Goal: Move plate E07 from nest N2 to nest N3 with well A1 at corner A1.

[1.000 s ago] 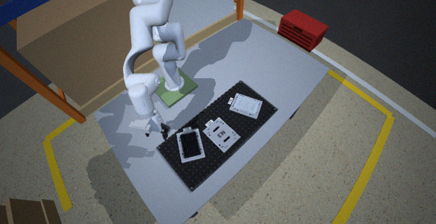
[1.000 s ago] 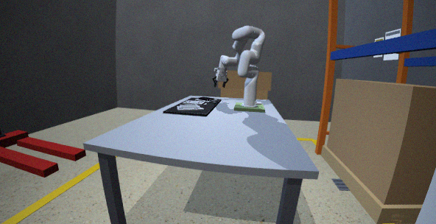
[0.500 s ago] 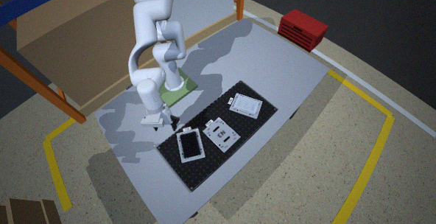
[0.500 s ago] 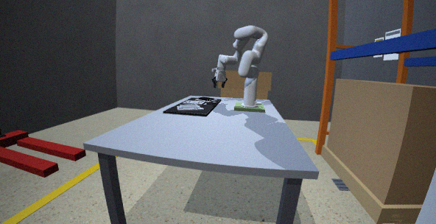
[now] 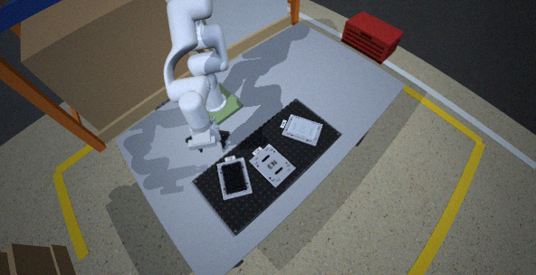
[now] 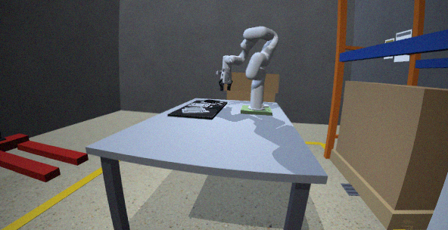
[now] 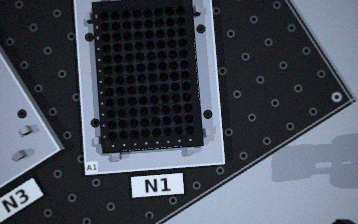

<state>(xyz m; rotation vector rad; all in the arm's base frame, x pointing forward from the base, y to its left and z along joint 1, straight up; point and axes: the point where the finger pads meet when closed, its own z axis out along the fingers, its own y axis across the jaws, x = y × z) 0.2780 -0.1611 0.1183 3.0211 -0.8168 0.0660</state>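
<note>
My hand is 14 cm short of the white well plate, 38 cm to the right of it and 11 cm above it. The rest, counted from my hand: nest N2: 14 cm ahead, 38 cm to the left, 12 cm below; then black well plate: 12 cm ahead, 11 cm below; then nest N3: 18 cm ahead, 16 cm to the left, 12 cm below.
</note>
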